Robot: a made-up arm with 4 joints.
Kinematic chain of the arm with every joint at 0, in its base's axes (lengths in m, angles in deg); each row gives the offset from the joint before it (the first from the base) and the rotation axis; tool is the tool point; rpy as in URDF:
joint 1: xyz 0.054 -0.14 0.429 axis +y
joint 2: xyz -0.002 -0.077 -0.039 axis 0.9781 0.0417 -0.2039
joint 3: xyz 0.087 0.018 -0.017 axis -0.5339 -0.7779 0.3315
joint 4: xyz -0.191 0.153 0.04 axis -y
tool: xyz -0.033 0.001 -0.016 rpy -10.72 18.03 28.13
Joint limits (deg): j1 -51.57..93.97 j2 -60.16..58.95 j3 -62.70..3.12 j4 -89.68..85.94
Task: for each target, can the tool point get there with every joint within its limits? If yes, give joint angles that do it. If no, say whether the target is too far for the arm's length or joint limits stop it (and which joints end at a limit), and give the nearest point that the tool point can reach.
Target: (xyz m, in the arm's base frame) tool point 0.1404 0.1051 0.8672
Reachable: no: too far | nearest point 0.0911 -0.0643 0.6170 | short by 0.306 m
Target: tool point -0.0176 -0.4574 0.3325
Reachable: no: joint limits stop it (at a limit: joint 1, joint 2, joint 3, joint 4) | nearest point 0.2144 -0.3720 0.3312 | short by 0.247 m
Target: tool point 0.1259 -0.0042 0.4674
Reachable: yes | joints 77.46 -17.80 -49.33 29.95
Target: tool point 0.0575 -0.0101 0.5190
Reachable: yes | joints 63.98 -15.92 -32.33 8.56
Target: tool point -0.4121 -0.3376 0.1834
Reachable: no: too far | nearest point -0.1584 -0.1736 0.3171 | short by 0.330 m
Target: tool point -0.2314 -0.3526 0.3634
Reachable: no: joint limits stop it (at a limit: joint 2, joint 3) | nearest point -0.1761 -0.1772 0.3761 | short by 0.184 m
